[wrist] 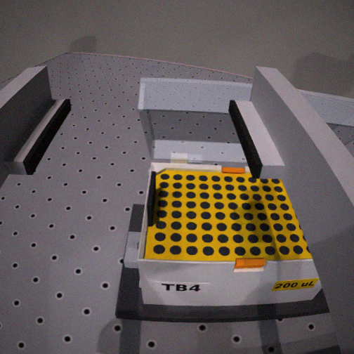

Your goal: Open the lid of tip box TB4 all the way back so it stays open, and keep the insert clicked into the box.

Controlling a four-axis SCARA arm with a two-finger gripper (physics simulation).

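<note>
Tip box TB4 (225,287) is a white box standing below centre in the wrist view. Its yellow insert (212,211), with rows of dark holes, lies level inside the rim, with orange clips at the front and back edges. The translucent lid (195,93) is tipped back behind the box, away from the insert; its exact angle is hard to tell. My gripper (148,83) is shut and holds nothing; a gap still shows between its black pads. The right finger hides the insert's back right corner and part of the lid.
The box stands on a dark base (230,311). A grey block (132,249) is at the box's left side. The perforated table (60,255) runs left and behind. A translucent panel (327,103) shows right of the right finger; whether it is the same lid is unclear.
</note>
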